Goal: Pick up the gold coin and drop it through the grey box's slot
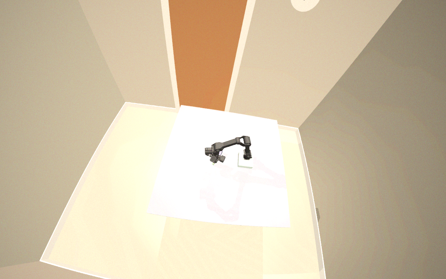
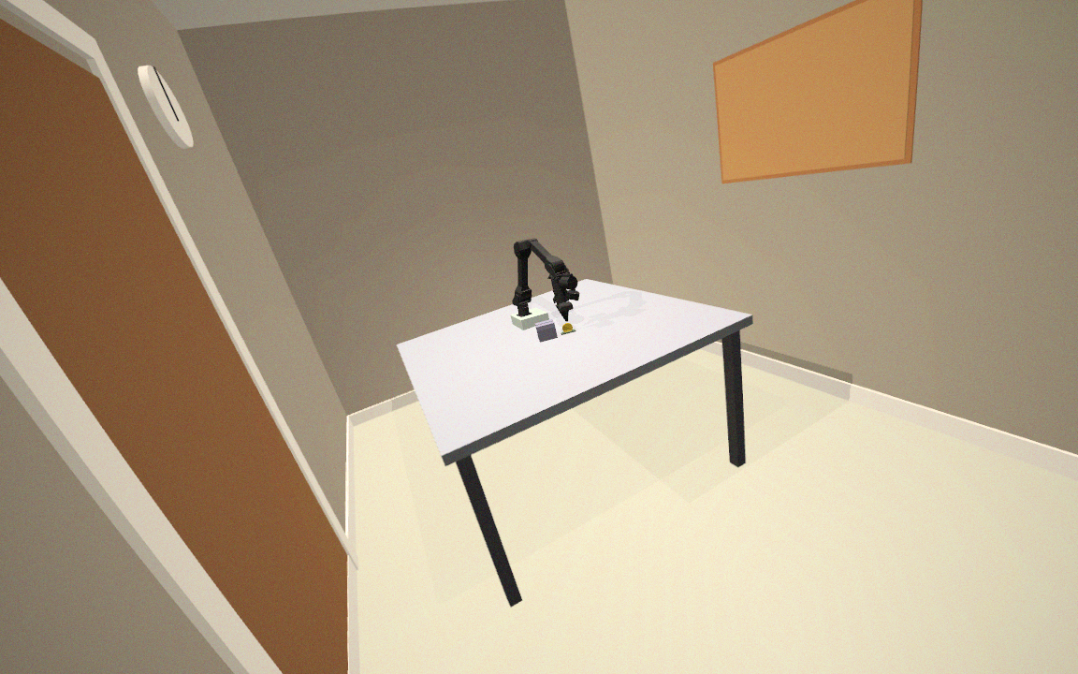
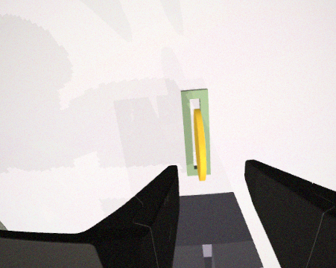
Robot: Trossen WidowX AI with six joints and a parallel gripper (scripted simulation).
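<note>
The gold coin is 4 cm below my gripper tip.
</note>
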